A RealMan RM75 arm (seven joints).
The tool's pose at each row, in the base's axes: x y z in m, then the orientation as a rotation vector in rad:
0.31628 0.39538 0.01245 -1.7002 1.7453 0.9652
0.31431 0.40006 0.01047 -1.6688 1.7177 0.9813
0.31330 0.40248 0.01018 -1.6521 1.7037 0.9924
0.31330 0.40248 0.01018 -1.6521 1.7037 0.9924
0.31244 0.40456 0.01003 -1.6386 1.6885 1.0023
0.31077 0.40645 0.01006 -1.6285 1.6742 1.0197
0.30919 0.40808 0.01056 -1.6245 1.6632 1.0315
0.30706 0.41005 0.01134 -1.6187 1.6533 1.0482
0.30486 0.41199 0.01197 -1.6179 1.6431 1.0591
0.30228 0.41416 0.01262 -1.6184 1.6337 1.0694
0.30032 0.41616 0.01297 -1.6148 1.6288 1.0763
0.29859 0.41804 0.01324 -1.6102 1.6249 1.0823
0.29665 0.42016 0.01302 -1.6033 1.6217 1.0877
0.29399 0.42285 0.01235 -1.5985 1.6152 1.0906
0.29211 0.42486 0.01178 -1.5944 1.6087 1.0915
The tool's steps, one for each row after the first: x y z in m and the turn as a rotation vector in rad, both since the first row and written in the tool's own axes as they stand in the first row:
-0.00122 0.00150 0.00510 0.0081 -0.0387 -0.0045
-0.00242 0.00236 0.00728 0.0105 -0.0595 -0.0055
-0.00242 0.00236 0.00728 0.0105 -0.0595 -0.0055
-0.00353 0.00311 0.00909 0.0120 -0.0788 -0.0086
-0.00460 0.00470 0.01074 0.0064 -0.0974 -0.0098
-0.00587 0.00627 0.01189 0.0011 -0.1089 -0.0122
-0.00753 0.00840 0.01319 -0.0069 -0.1221 -0.0118
-0.00905 0.01059 0.01458 -0.0134 -0.1309 -0.0149
-0.01070 0.01315 0.01617 -0.0203 -0.1383 -0.0180
-0.01206 0.01506 0.01774 -0.0230 -0.1449 -0.0180
-0.01330 0.01673 0.01924 -0.0246 -0.1513 -0.0172
-0.01429 0.01854 0.02125 -0.0247 -0.1586 -0.0156
-0.01523 0.02098 0.02407 -0.0239 -0.1659 -0.0175
-0.01589 0.02268 0.02620 -0.0221 -0.1723 -0.0203

